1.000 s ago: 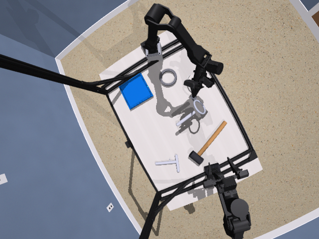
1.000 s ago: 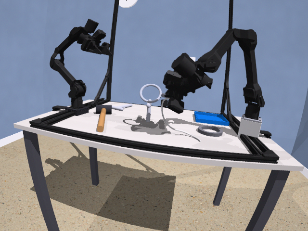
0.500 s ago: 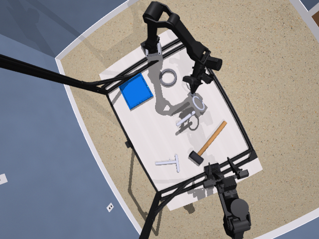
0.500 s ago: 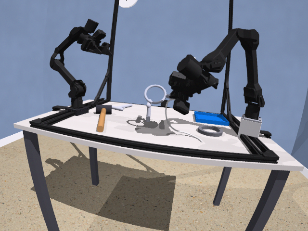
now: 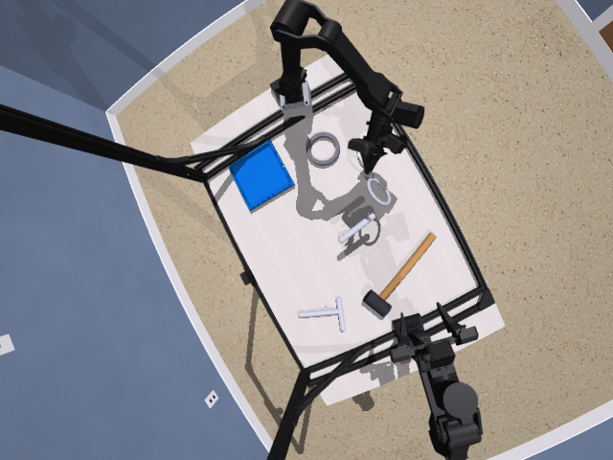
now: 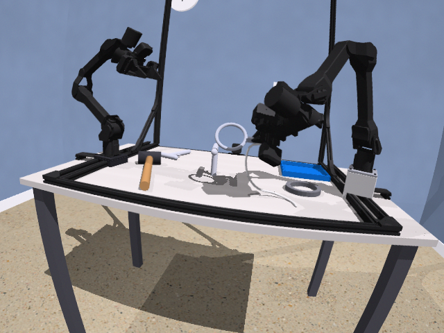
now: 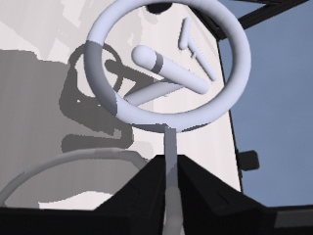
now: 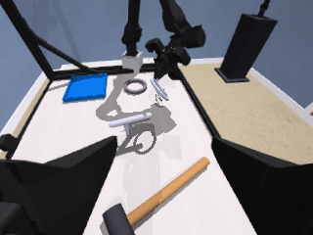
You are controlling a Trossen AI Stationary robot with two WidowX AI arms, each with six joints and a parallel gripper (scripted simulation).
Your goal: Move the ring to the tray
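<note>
The blue tray is 350 mm behind my left hand, 180 mm to the left of it and 160 mm below it.
</note>
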